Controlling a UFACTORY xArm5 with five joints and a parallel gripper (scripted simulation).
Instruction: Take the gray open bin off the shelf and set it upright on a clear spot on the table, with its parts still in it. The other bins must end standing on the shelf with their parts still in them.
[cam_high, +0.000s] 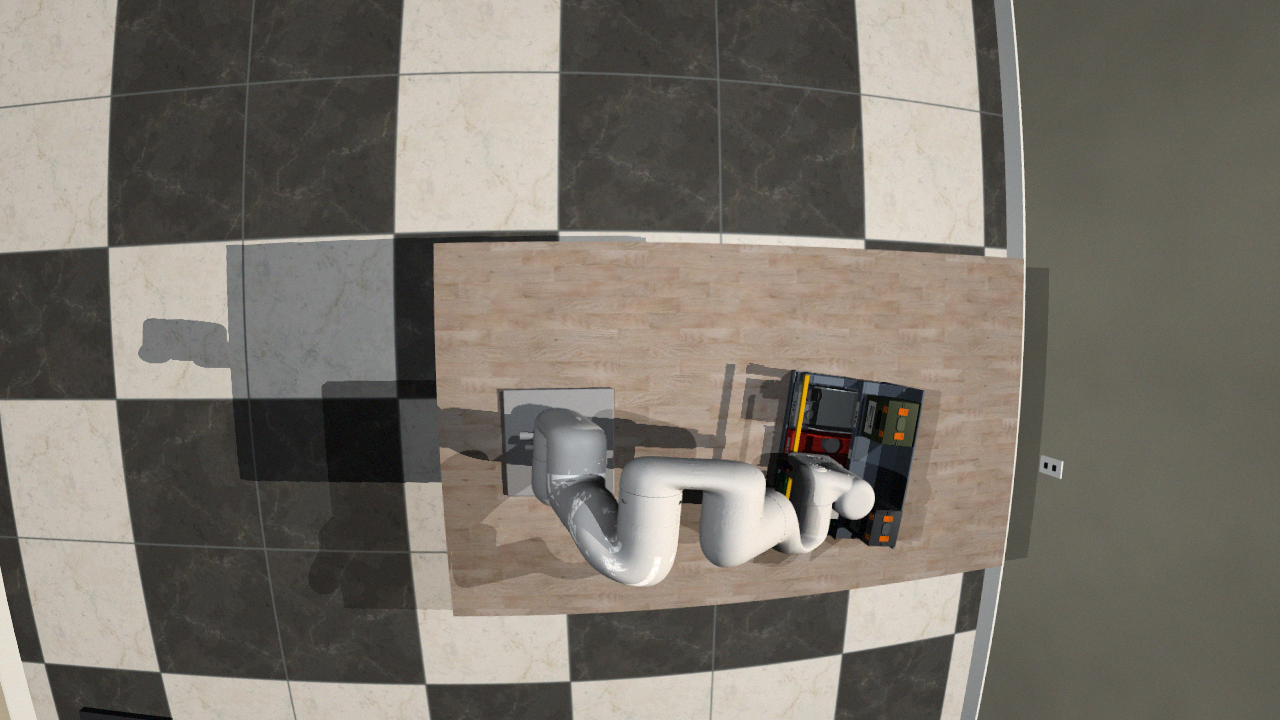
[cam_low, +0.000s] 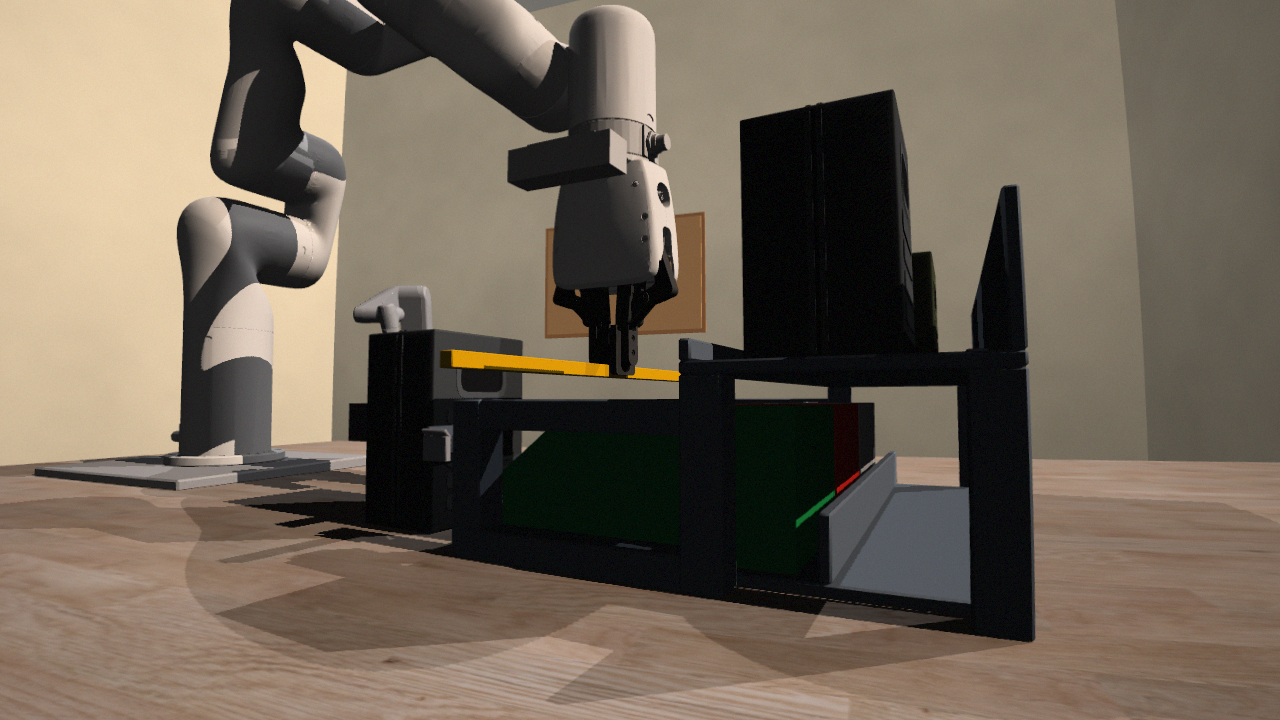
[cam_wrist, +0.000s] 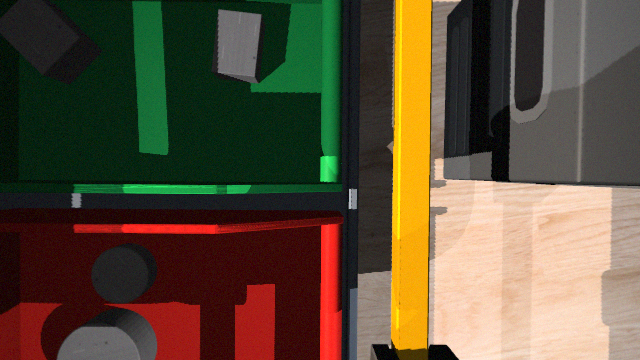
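Right now the red bin is 100 mm ahead of my hand, 10 mm to the right of it and 80 mm below it. Also, from my hand: dark box (80 mm behind, 100 mm to the right, 60 mm below); yellow bar (20 mm below); dark shelf (130 mm ahead, 10 mm to the right, 60 mm below).
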